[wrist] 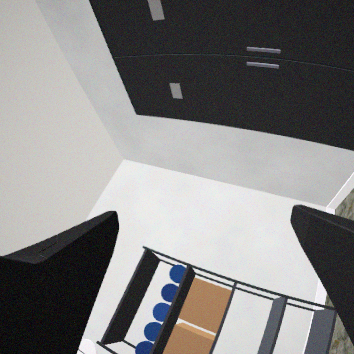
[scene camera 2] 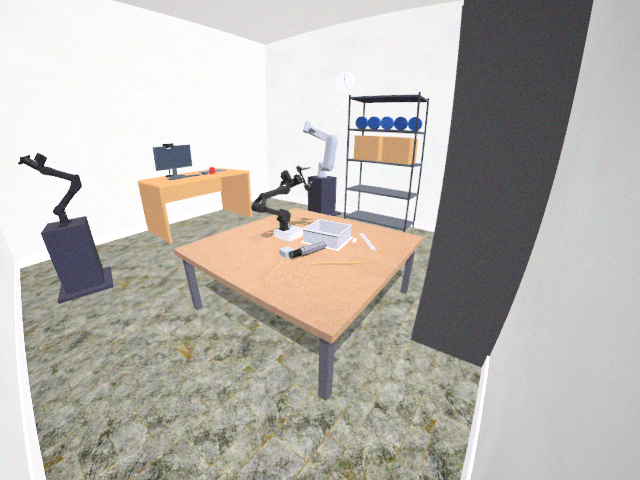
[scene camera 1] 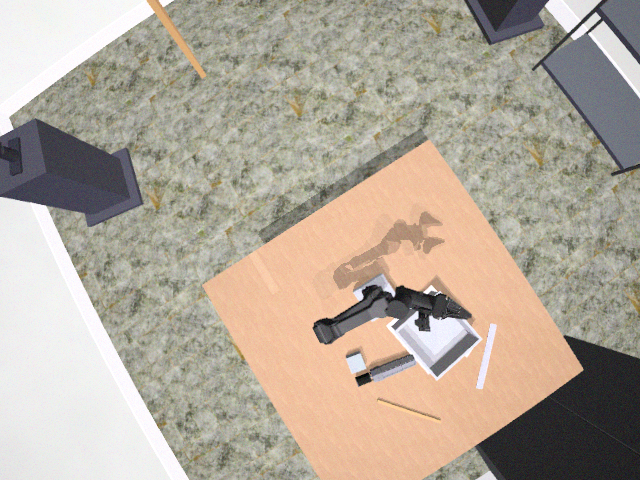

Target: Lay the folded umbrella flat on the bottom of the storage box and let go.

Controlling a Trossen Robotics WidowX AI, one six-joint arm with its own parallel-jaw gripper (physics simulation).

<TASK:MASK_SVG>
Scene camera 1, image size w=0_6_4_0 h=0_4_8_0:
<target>gripper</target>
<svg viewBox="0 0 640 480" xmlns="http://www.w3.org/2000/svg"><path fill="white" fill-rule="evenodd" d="M412 309L418 311L418 319L414 320L414 324L419 327L419 331L431 332L429 316L433 316L437 320L440 320L440 318L441 320L445 318L463 320L472 318L471 313L450 297L446 299L447 295L439 293L432 296L422 291L417 291Z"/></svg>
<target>storage box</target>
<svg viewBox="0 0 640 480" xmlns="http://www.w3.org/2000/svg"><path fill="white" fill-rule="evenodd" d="M391 326L395 330L395 334L436 380L441 378L482 340L470 324L463 319L445 318L441 320L440 318L440 320L437 320L433 316L429 316L431 332L419 331L419 327L414 324L414 320L418 319L418 311L410 309L404 319L399 319ZM428 294L434 296L441 292L435 292L431 290Z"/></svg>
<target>folded umbrella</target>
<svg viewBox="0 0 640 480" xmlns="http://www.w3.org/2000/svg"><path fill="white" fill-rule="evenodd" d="M414 355L409 354L383 365L370 369L370 372L355 377L358 387L372 381L374 383L380 382L385 378L416 366L417 362Z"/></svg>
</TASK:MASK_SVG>
